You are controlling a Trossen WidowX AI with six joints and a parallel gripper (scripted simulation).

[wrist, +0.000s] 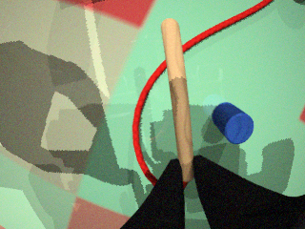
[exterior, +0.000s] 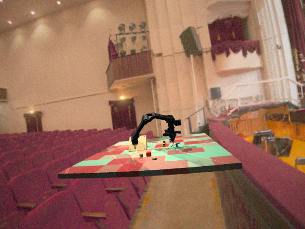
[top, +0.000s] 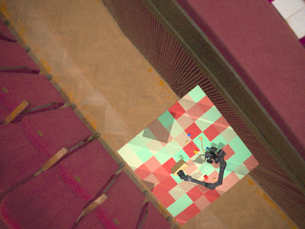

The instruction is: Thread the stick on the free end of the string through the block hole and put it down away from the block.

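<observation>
My gripper tip is 100 mm to the right of the yellow cube, 100 mm past it and 40 mm above it. Round my gripper tip: round wooden button (160 mm to the left, 70 mm ahead, 50 mm below); then wooden cylinder (270 mm to the left, 80 mm behind, 40 mm below); then thin wooden stick (10 mm to the left, 10 mm behind).
</observation>
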